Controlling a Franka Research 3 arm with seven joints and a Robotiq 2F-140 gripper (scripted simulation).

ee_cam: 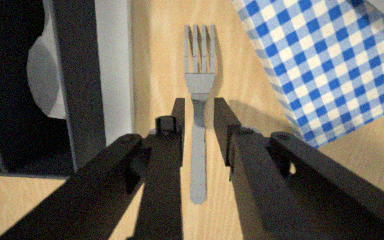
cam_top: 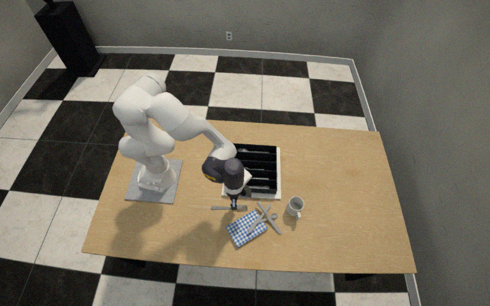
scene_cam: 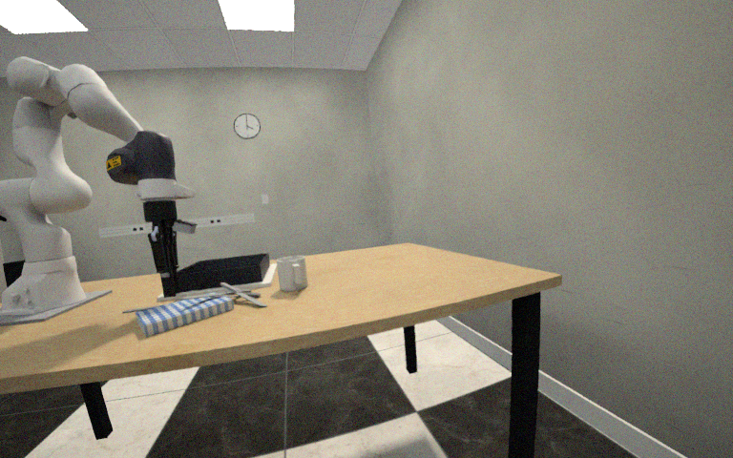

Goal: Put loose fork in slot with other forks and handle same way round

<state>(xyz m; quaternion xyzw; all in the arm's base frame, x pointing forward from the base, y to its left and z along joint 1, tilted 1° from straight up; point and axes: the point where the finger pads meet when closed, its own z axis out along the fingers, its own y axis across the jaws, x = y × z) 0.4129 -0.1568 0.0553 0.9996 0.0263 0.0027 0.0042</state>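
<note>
Right now the tray is 90 mm ahead of my hand, 240 mm to the left of it and 20 mm below it. The rest, counted from my hand: white mug: 320 mm ahead, 20 mm below; then spoon: 70 mm ahead, 230 mm to the left, 40 mm below.
</note>
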